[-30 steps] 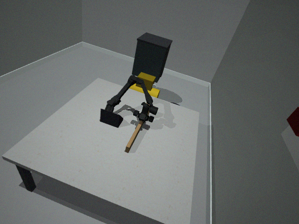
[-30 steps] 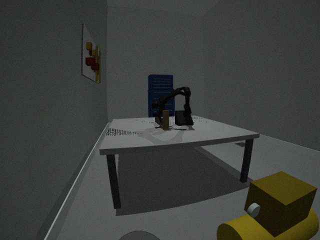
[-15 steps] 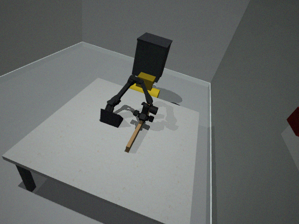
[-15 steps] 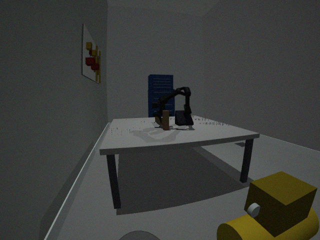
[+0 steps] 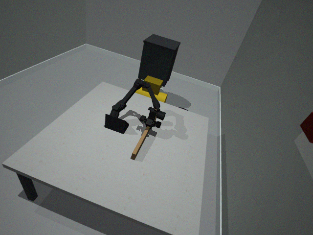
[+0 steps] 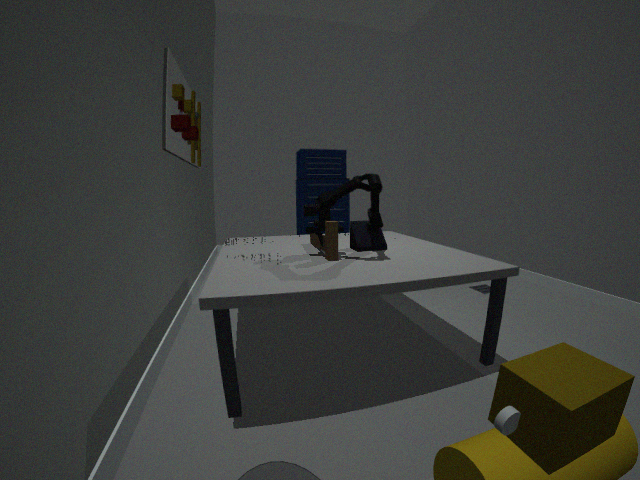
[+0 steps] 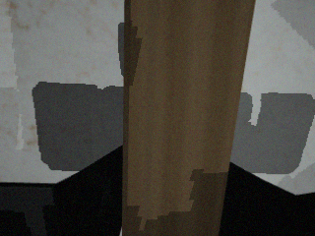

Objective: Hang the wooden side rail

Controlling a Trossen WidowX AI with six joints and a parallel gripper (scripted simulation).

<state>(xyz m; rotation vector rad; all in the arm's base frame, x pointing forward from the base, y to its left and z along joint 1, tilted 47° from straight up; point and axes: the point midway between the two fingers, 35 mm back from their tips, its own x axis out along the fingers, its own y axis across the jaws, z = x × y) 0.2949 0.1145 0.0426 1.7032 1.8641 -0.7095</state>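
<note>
Right now the headboard post is 120 mm to the left of my gripper tip and 40 mm above it.
</note>
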